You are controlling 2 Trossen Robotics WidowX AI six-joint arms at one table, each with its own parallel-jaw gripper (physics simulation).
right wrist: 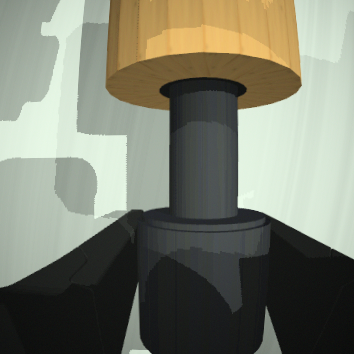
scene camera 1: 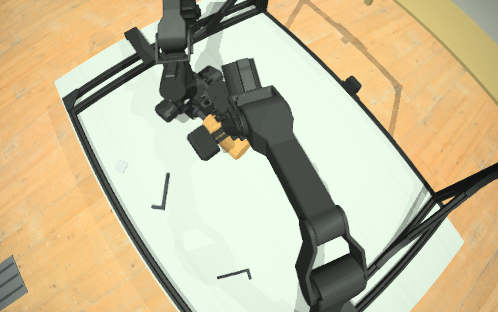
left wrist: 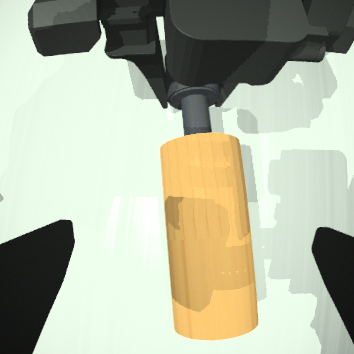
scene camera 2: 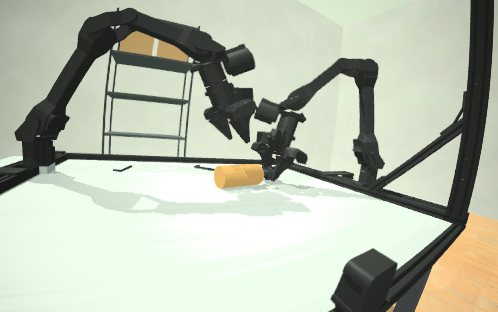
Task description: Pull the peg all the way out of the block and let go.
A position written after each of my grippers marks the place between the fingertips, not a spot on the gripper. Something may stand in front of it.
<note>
My right gripper [scene camera 2: 267, 179] grips a dark peg [right wrist: 202, 262]. I also see my left gripper [scene camera 2: 238, 141] and a wooden cylindrical block [scene camera 2: 225, 176].
The dark peg also shows in the left wrist view [left wrist: 193, 101]. The wooden cylindrical block shows as well in the right wrist view [right wrist: 146, 54] and in the left wrist view [left wrist: 211, 271]. My left gripper also shows in scene camera 1 [scene camera 1: 220, 124] and in the left wrist view [left wrist: 197, 237].
</note>
